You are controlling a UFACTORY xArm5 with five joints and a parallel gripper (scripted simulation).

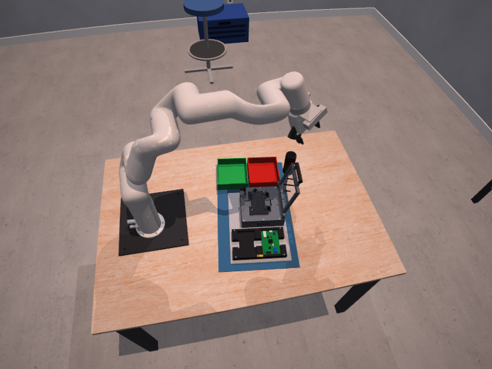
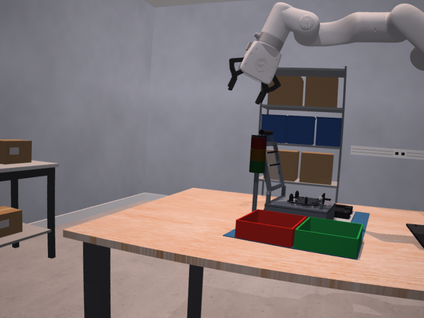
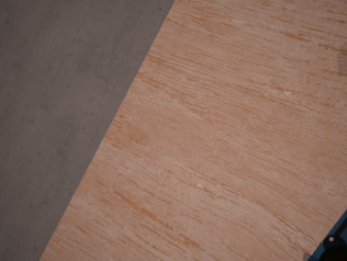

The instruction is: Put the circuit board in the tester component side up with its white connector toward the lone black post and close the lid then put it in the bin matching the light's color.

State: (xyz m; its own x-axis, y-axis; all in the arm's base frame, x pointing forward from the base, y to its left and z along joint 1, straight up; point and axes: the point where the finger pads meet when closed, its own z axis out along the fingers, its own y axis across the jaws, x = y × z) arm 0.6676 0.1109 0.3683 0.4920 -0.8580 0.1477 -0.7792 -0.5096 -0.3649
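The green circuit board lies 170 mm behind my hand, 260 mm to the right of it and 360 mm below it. From my hand the other things lie so: red bin 130 mm behind, 110 mm to the left, 360 mm below; then lid 70 mm behind, 100 mm to the right, 190 mm below; then green bin 280 mm behind, 120 mm to the left, 360 mm below.
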